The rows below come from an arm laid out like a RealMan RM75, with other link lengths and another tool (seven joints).
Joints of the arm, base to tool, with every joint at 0 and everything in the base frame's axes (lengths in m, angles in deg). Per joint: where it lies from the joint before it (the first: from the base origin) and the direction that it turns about. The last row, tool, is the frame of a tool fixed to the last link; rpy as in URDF.
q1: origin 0 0 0.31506 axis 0 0 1
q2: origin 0 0 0 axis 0 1 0
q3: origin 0 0 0.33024 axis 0 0 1
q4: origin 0 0 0 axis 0 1 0
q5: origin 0 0 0.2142 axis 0 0 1
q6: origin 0 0 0 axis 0 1 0
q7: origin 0 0 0.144 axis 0 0 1
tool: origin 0.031 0.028 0.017 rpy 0 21.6 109.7
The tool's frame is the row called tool.
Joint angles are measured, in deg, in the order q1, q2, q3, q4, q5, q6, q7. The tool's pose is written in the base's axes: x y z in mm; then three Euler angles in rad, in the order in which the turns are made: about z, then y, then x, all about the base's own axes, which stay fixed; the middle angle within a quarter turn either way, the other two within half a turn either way. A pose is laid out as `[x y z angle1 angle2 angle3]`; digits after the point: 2 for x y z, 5 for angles.
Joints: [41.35 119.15 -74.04 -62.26 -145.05 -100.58 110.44]
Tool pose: [265.84 347.37 19.12 2.25926 0.18235 2.68269]
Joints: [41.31 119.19 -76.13 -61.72 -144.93 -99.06 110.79]
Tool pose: [266.93 347.40 13.48 2.25389 0.20262 2.68060]
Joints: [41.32 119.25 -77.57 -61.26 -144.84 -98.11 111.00]
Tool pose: [267.62 346.97 9.36 2.25074 0.21608 2.67620]
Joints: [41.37 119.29 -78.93 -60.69 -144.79 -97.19 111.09]
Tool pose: [268.68 346.59 5.51 2.24759 0.22987 2.67084]
